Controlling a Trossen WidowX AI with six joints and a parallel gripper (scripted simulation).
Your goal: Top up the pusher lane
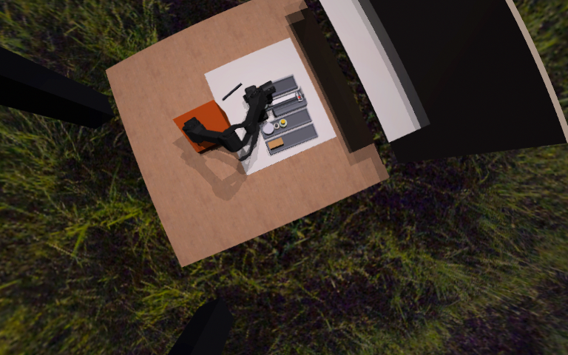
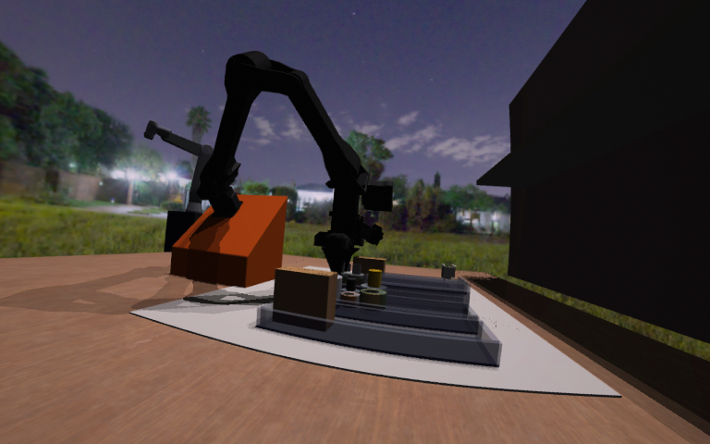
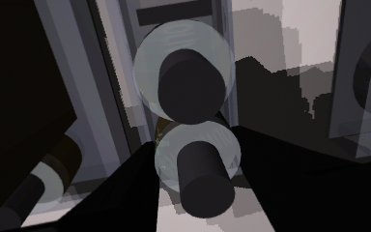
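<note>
The white mat is 70 mm ahead of my gripper tip, 10 mm to the left of it and 30 mm below it. Round my gripper tip: sprung lane (140 mm ahead, 40 mm to the right, 10 mm below); then pusher plate (140 mm ahead, 50 mm to the right, 20 mm above).
</note>
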